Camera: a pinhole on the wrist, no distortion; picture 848 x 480 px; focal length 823.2 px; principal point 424.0 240.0 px. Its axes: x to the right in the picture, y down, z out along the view. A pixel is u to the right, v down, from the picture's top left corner.
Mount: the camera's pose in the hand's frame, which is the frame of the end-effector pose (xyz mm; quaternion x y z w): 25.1 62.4 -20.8 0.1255 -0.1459 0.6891 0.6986
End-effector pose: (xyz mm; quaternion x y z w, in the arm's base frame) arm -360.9 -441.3 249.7 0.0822 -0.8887 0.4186 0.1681
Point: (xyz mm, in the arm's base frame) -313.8 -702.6 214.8
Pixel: 110.0 433.2
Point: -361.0 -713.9 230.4
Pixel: 119.4 293.9
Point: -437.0 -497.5 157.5
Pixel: 690.2 139.9
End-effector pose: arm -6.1 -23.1 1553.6 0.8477 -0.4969 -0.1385 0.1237
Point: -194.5 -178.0 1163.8
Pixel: 821.8 86.4
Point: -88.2 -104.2 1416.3
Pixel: 734.5 106.7
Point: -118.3 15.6 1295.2
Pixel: 525.0 435.4
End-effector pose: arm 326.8 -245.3 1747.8 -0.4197 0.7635 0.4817 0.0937
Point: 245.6 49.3 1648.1
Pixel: 714.2 428.8
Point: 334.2 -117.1 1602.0
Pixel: 233.5 284.3
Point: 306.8 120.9 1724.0
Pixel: outside the picture
